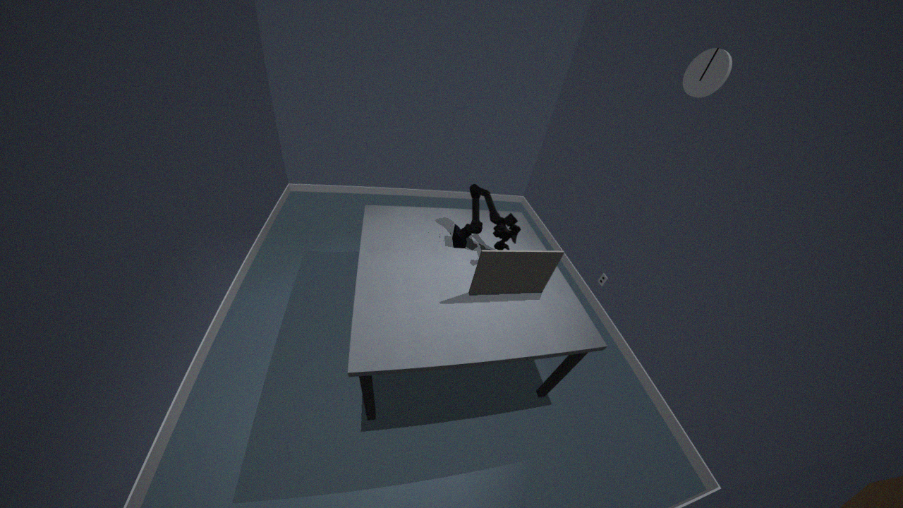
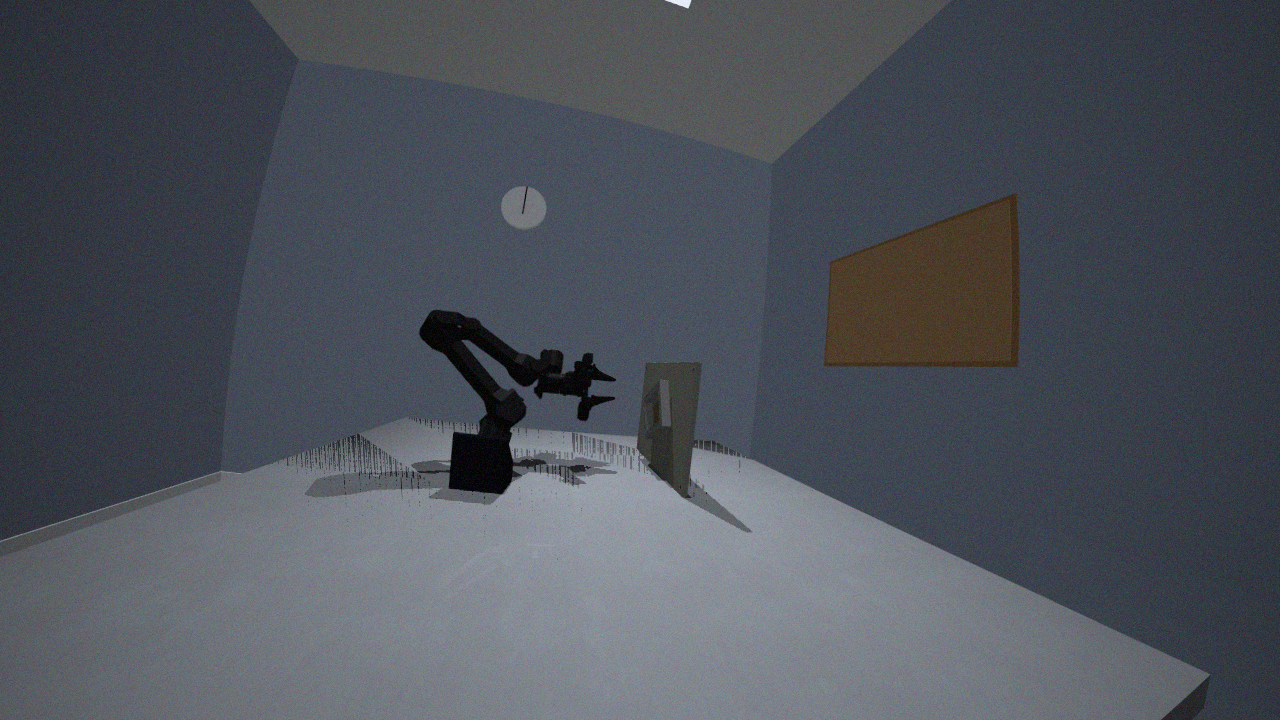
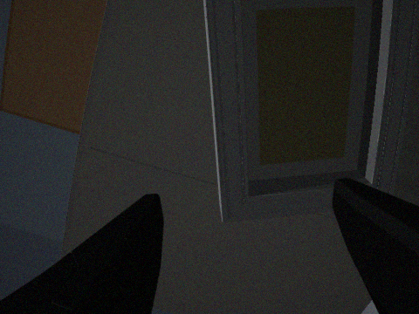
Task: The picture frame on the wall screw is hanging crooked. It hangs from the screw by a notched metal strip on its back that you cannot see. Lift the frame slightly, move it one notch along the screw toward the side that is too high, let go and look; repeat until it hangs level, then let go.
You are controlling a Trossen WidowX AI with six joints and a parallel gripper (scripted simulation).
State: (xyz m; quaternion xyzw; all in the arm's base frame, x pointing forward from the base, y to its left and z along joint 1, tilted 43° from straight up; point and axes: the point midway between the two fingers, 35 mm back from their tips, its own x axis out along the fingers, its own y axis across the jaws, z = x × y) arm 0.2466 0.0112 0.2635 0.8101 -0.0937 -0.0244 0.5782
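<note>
Right now the picture frame is 13 cm ahead of my gripper tip, 3 cm to the right of it and 5 cm below it. Also, from my gripper tip: wall panel 14 cm ahead, 2 cm to the right, 6 cm below.
</note>
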